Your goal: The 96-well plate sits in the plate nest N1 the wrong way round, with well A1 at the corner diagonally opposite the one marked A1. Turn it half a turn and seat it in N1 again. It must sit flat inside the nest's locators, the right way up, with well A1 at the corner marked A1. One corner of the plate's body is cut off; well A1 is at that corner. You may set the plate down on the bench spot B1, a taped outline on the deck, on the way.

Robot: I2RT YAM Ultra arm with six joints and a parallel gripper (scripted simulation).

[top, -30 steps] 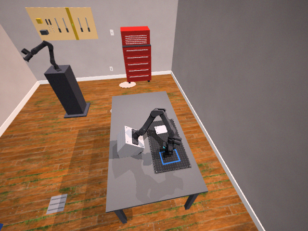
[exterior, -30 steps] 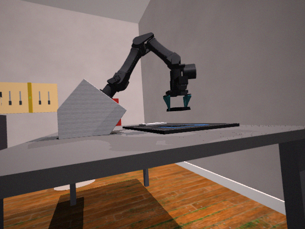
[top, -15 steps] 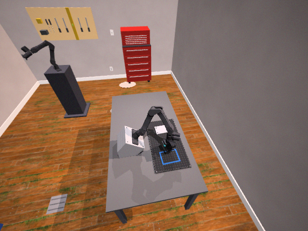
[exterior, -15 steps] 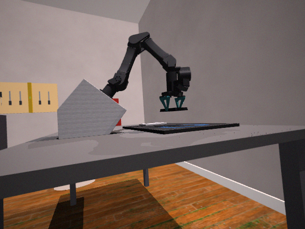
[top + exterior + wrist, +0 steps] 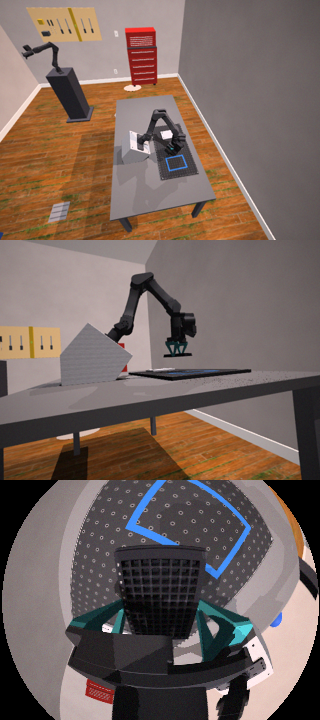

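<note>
The white plate nest N1 is 260 mm to the left of my hand, 80 mm below it and 10 mm behind it. From my hand the other things lie so: dark 96-well plate (right at my hand).
</note>
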